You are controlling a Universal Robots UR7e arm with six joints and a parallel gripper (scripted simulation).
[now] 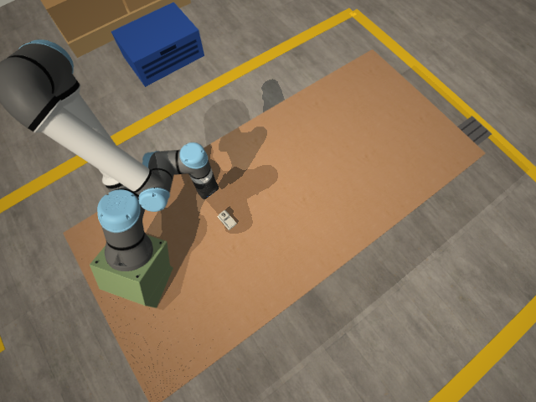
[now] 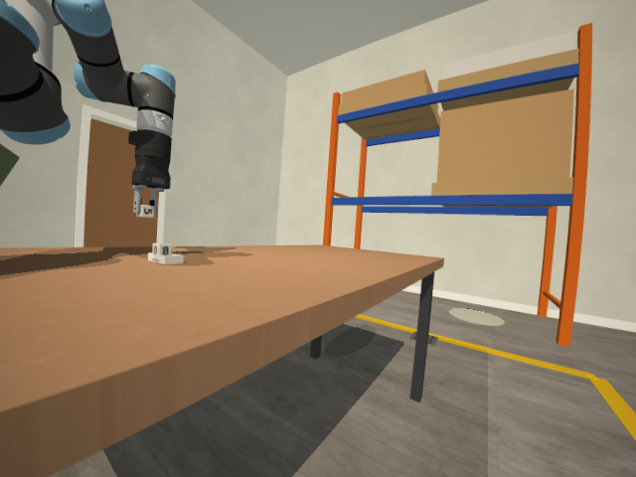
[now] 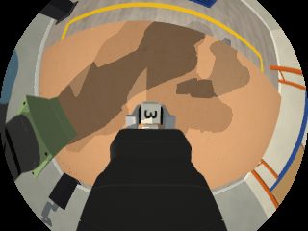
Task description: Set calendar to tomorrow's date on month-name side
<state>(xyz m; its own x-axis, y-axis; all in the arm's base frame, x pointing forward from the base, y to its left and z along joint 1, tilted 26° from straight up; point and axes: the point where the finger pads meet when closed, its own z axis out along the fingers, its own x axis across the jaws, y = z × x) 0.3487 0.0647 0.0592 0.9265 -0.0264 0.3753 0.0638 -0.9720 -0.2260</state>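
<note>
My hand is 120 mm above the white calendar tray, 110 mm to the left of it and 10 mm short of it.
</note>
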